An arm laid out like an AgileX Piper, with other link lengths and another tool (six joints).
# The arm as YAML. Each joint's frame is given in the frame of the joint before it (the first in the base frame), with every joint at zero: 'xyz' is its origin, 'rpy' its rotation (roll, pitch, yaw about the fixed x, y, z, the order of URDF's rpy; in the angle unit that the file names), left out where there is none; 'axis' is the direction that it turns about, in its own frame. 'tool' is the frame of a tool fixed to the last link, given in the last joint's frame.
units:
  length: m
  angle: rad
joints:
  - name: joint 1
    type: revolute
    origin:
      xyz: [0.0, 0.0, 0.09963]
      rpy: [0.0, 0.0, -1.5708]
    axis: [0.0, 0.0, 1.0]
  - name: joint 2
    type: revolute
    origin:
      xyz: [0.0, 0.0, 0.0]
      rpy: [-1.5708, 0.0, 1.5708]
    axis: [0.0, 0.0, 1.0]
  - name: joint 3
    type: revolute
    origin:
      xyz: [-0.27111, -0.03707, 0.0]
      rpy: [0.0, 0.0, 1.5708]
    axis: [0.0, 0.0, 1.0]
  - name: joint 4
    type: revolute
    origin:
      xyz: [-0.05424, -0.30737, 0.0]
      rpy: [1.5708, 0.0, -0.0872]
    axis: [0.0, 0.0, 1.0]
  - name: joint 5
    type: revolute
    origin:
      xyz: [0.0, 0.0, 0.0]
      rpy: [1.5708, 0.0, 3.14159]
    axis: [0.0, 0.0, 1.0]
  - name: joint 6
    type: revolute
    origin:
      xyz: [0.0, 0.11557, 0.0]
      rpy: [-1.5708, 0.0, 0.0]
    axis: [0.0, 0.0, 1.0]
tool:
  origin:
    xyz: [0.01, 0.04, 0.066]
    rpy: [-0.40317, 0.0, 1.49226]
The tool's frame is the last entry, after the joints.
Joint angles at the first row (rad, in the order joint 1, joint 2, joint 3, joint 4, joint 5, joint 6):
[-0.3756 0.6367 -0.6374 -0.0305 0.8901 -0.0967]
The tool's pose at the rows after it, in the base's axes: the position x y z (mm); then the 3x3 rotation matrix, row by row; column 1 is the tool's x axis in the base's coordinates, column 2 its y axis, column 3 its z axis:
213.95 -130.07 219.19; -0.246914 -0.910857 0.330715; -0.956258 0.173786 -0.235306; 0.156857 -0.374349 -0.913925
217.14 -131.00 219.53; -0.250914 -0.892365 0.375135; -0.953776 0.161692 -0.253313; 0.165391 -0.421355 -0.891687
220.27 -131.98 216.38; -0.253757 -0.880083 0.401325; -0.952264 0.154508 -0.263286; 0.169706 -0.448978 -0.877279
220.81 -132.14 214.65; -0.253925 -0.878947 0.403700; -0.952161 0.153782 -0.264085; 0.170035 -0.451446 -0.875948
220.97 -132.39 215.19; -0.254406 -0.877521 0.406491; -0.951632 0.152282 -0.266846; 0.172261 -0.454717 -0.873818
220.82 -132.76 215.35; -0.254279 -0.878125 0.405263; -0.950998 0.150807 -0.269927; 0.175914 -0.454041 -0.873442
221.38 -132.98 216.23; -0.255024 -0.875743 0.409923; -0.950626 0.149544 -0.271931; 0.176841 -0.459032 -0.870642
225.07 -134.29 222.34; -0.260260 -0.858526 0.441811; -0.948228 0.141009 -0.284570; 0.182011 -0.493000 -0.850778
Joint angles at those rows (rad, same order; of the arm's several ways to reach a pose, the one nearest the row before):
[-0.3756 0.6060 -0.5905 -0.0297 0.8389 -0.0998]
[-0.3756 0.5881 -0.5607 -0.0297 0.7742 -0.1028]
[-0.3756 0.5824 -0.5335 -0.0297 0.7212 -0.1037]
[-0.3755 0.5824 -0.5265 -0.0298 0.7114 -0.1036]
[-0.3755 0.5814 -0.5257 -0.0316 0.7074 -0.1036]
[-0.3756 0.5815 -0.5257 -0.0353 0.7074 -0.1037]
[-0.3756 0.5815 -0.5257 -0.0355 0.7016 -0.1037]
[-0.3755 0.5815 -0.5257 -0.0365 0.6619 -0.1036]

